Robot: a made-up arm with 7 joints. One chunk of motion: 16 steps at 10 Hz.
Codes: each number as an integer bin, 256 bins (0 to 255) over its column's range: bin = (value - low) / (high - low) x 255, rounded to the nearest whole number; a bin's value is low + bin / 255 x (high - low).
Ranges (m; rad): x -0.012..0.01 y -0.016..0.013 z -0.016..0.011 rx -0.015..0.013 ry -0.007..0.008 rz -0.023..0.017
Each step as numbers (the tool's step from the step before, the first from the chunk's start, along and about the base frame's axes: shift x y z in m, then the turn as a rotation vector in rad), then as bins.
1 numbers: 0.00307 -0.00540 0.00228 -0.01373 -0.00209 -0.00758
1 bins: 175 93 173 12 83 98
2 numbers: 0.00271 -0.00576 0.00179 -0.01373 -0.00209 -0.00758
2 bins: 171 90 168 12 83 98
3 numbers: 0.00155 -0.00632 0.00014 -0.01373 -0.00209 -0.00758
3 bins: 157 85 152 12 83 98
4 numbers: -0.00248 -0.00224 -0.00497 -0.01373 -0.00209 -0.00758
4 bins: 110 121 104 12 83 98
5 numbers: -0.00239 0.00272 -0.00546 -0.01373 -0.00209 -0.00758
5 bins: 111 165 100 12 83 98
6 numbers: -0.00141 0.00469 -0.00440 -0.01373 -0.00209 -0.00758
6 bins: 123 182 110 12 83 98
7 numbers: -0.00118 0.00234 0.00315 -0.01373 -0.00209 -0.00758
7 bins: 125 161 181 12 83 98
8 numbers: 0.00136 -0.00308 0.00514 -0.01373 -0.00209 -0.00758
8 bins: 155 114 200 12 83 98
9 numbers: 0.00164 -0.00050 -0.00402 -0.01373 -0.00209 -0.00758
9 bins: 158 136 113 12 83 98
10 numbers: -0.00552 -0.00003 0.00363 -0.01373 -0.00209 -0.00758
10 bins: 75 140 185 12 83 98
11 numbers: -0.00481 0.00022 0.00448 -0.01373 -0.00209 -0.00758
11 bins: 83 143 193 12 83 98
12 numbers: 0.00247 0.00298 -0.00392 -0.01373 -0.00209 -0.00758
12 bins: 168 167 114 12 83 98
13 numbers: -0.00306 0.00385 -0.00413 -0.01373 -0.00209 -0.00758
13 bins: 104 175 112 12 83 98
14 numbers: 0.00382 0.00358 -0.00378 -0.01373 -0.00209 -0.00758
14 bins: 183 172 115 12 83 98
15 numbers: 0.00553 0.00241 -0.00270 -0.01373 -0.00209 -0.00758
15 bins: 203 162 126 12 83 98
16 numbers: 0.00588 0.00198 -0.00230 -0.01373 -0.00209 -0.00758
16 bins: 207 158 129 12 83 98
